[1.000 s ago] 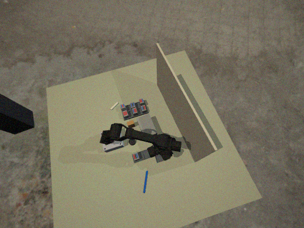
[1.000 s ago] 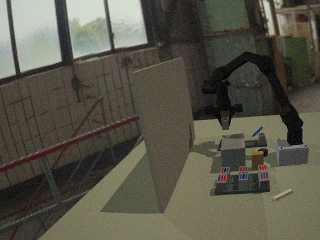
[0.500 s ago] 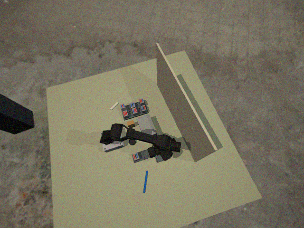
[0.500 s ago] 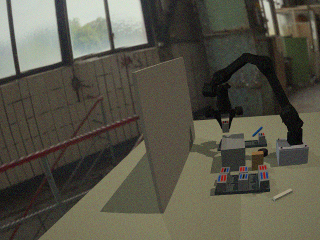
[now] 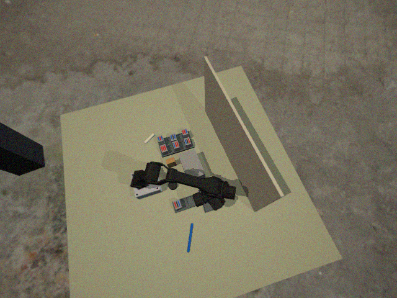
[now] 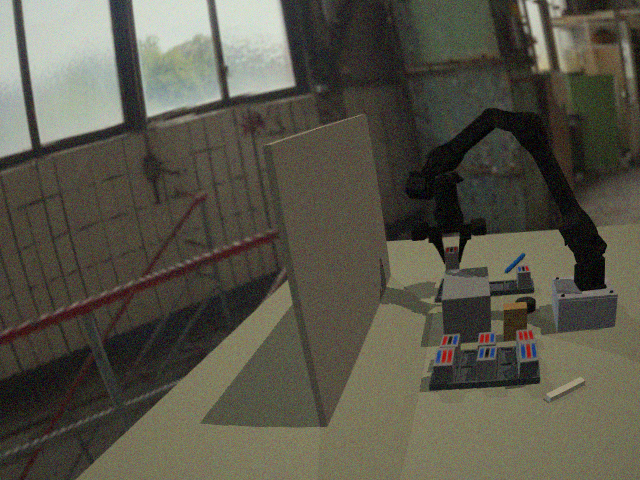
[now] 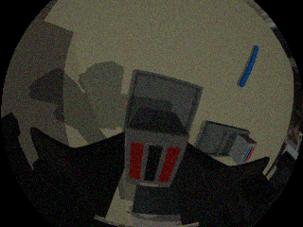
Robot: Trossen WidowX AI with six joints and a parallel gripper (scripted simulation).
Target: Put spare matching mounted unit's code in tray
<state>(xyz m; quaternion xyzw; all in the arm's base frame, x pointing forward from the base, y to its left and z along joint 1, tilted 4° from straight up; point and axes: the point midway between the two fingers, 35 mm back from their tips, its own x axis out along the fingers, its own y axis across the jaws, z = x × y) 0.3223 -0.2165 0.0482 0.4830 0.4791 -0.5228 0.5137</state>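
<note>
Now: gripper tip 70 mm above the dark tray, 10 mm to the right of it and 10 mm past it. Also, from my gripper tip: striped block 180 mm behind, 40 mm to the left, 30 mm below; then grey spare 20 mm above; then grey mounted unit 210 mm to the left, 40 mm behind, 20 mm below.
</note>
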